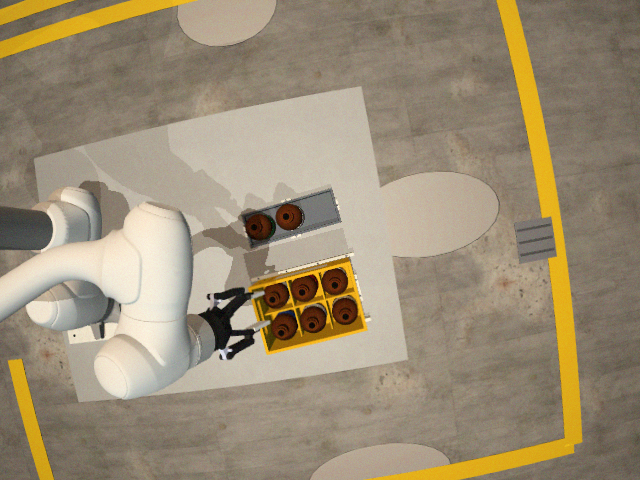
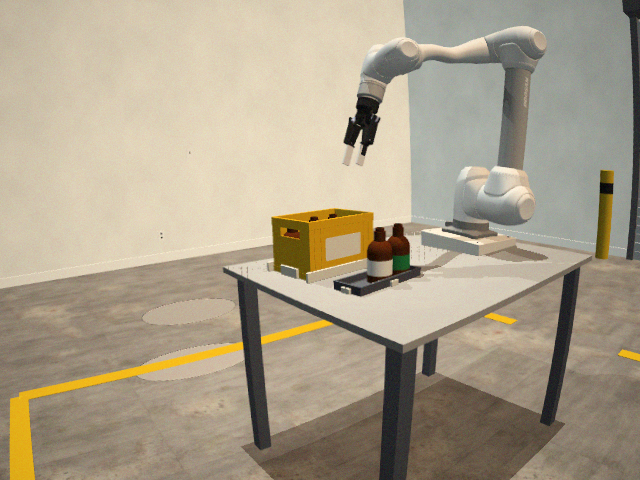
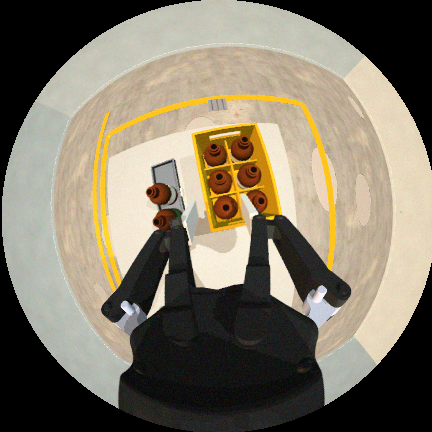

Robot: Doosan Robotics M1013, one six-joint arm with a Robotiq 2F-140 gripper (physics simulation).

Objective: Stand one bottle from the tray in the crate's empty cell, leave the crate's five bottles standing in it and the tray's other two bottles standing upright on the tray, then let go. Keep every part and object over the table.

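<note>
The yellow crate (image 1: pixel 310 344) (image 2: pixel 292 253) (image 3: pixel 270 190) has a brown bottle standing in every cell, the far corner one (image 1: pixel 334 281) (image 3: pixel 215 154) included; none looks tipped. The grey tray (image 1: pixel 320 206) (image 3: pixel 165 172) holds two upright brown bottles: a white-labelled one (image 1: pixel 288 217) (image 2: pixel 379 253) (image 3: pixel 160 193) near its middle and a green-labelled one (image 1: pixel 258 227) (image 2: pixel 400 253) (image 3: pixel 164 220) at its robot-side end. The tray's other end is bare. My gripper (image 1: pixel 261 310) (image 2: pixel 353 163) (image 3: pixel 218 206) is partly open and empty, high above the crate's robot-side end, apart from all bottles.
White guide strips (image 1: pixel 315 263) (image 2: pixel 336 269) stand along the crate, and small light blocks (image 2: pixel 394 282) sit at the tray's sides. The crate and tray stand side by side on the light table (image 1: pixel 310 129) (image 2: pixel 439 304). The arm's base plate (image 2: pixel 465 241) is at the table's other end.
</note>
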